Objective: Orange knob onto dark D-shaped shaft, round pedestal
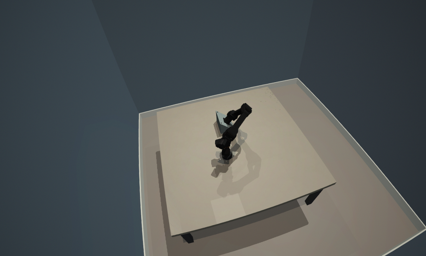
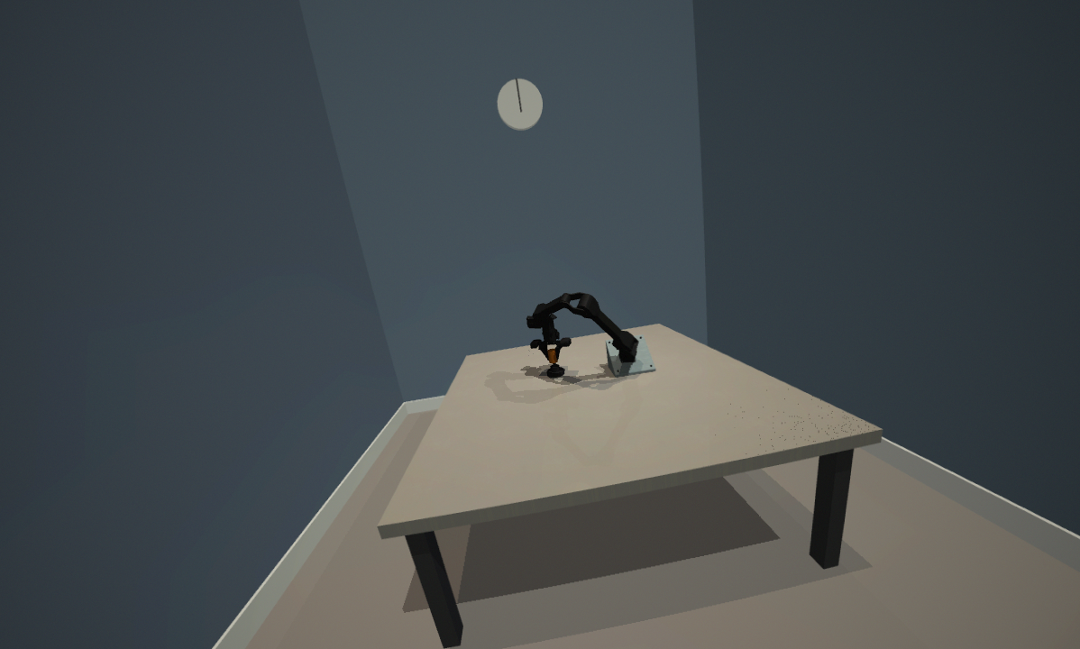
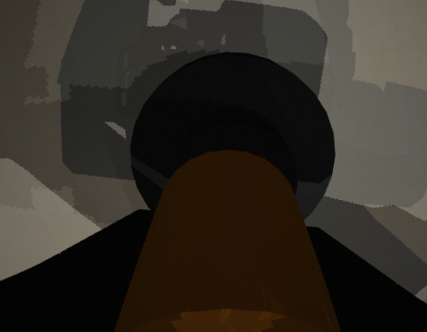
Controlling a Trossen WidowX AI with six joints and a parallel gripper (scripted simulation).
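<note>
Right now my gripper tip is 2 cm below the orange knob. Also, from my gripper tip: dark round pedestal: 4 cm below.
</note>
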